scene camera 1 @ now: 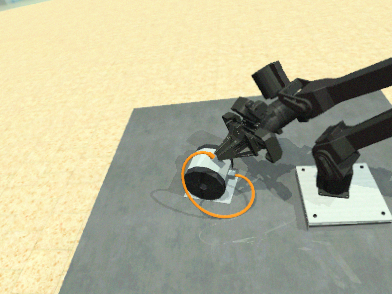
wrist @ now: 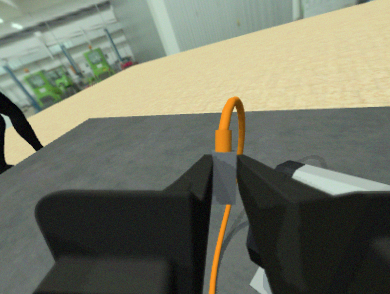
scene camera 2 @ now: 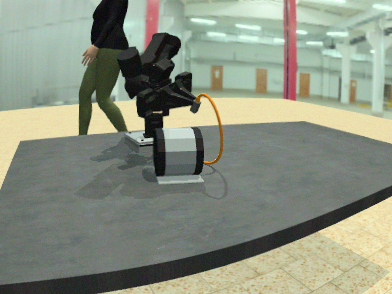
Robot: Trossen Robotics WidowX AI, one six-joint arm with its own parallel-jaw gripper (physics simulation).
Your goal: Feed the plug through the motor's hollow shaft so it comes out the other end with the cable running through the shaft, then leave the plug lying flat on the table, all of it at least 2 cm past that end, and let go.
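Pixels of known places: gripper, fingertip midpoint: point(scene camera 1: 216, 157) point(wrist: 223, 162) point(scene camera 2: 195, 102); arm's base, origin of the base link: point(scene camera 1: 333, 186).
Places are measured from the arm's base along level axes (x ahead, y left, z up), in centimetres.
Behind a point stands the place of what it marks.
Observation:
The motor point(scene camera 1: 205, 162) @(x 28.3, y 2.7, z 7.2 cm) point(scene camera 2: 180, 151) @(x 33.6, y 0.7, z 3.5 cm) point(wrist: 340, 179) @(x 30.6, y 1.2, z 6.8 cm), a white drum with black end caps, lies on its side on a pale base plate on the table. In scene view 1, one black end cap point(scene camera 1: 205, 184) @(x 28.0, y 5.9, z 3.2 cm) faces the camera, with a small dark centre. My gripper point(scene camera 1: 216, 157) @(x 24.2, y 6.1, z 12.4 cm) point(scene camera 2: 195, 103) @(x 24.2, y 6.1, z 12.4 cm) point(wrist: 223, 162) @(x 24.2, y 6.1, z 12.4 cm) is shut on the grey plug point(scene camera 2: 195, 106) @(x 24.9, y 6.0, z 11.5 cm) point(wrist: 224, 186) @(x 23.3, y 5.7, z 11.4 cm), held above table height, outside the shaft and higher than the motor's top in scene view 2. The orange cable point(scene camera 1: 225, 216) @(x 22.9, y 10.2, z -2.3 cm) point(scene camera 2: 220, 130) @(x 31.4, y 9.8, z 7.1 cm) point(wrist: 217, 255) @(x 23.1, y 10.0, z -2.2 cm) arcs from the plug to a small connector point(scene camera 1: 232, 173) @(x 22.6, y 1.5, z 2.9 cm) at the motor's side.
The dark grey table point(scene camera 1: 125, 240) @(x 44.6, y 20.1, z -3.1 cm) point(scene camera 2: 90, 235) @(x 54.8, y -17.3, z -3.0 cm) point(wrist: 125, 150) @(x 31.0, y 47.9, z -3.1 cm) carries the motor and the arm's white base plate point(scene camera 1: 345, 214) @(x -2.2, y 7.6, z 0.2 cm) point(scene camera 2: 136, 138) @(x 2.6, y -5.7, z -0.1 cm), to the right in scene view 1. The cable loop passes in front of the motor's facing end cap in scene view 1. A person stands behind the table.

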